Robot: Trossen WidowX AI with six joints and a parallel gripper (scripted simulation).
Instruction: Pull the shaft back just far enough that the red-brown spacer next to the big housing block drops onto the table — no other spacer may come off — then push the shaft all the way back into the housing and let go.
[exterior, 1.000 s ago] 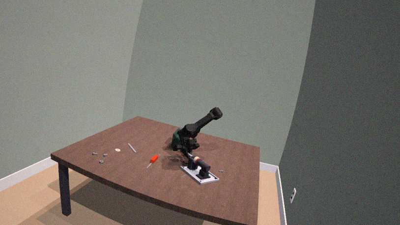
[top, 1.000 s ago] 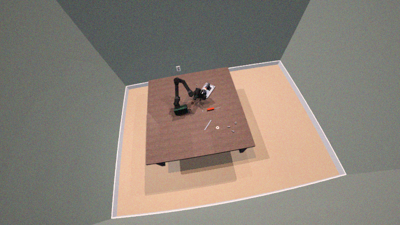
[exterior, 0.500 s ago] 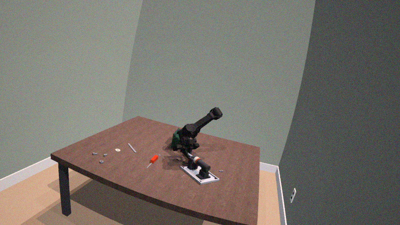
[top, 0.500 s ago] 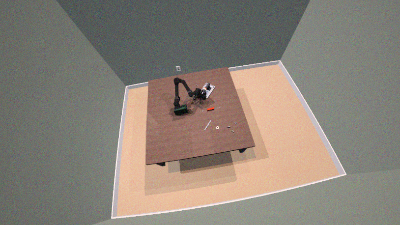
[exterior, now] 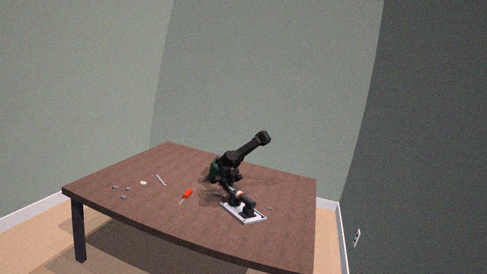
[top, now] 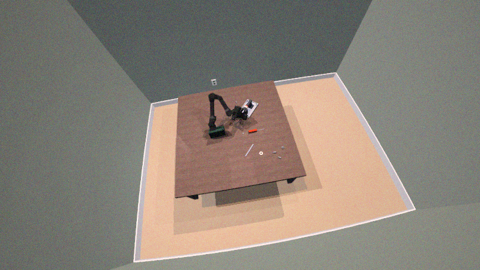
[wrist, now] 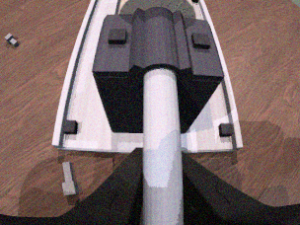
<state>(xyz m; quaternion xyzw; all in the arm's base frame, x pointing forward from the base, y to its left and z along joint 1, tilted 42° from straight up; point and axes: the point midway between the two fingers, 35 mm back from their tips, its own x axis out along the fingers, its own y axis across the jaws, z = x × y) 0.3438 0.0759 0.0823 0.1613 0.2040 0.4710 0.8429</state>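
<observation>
Right now my gripper tip is 40 mm short of the shaft, 50 mm to the right of it and 20 mm below it. From my gripper tip the other things lie so: red-brown spacer: 70 mm ahead, 70 mm to the left, 20 mm above; orange-handled screwdriver: 110 mm ahead, 230 mm to the right, 50 mm below.
</observation>
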